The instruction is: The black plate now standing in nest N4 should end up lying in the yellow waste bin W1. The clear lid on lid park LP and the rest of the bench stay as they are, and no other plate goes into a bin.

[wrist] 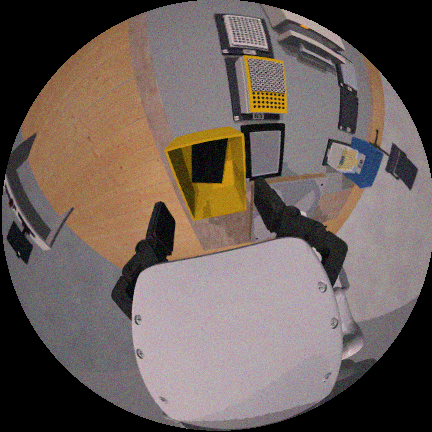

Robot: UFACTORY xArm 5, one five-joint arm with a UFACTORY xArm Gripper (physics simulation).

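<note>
The black plate is inside the yellow waste bin W1, toward the far side as seen in the wrist view. It looks like a plain dark rectangle; whether it lies fully flat on the bin's floor I cannot tell. My gripper is open, with one black finger at the left and one at the right, nothing between them, and the bin beyond the fingertips. A black-rimmed frame with a pale grey inside sits right of the bin; its label is not readable, so I cannot tell whether it is N4 or LP.
A yellow-topped tip rack stands on nest N3, with a white plate on a dark nest behind it. At the right, a pale plate with yellow marks sits beside a blue bin. A grey device stands at the upper right.
</note>
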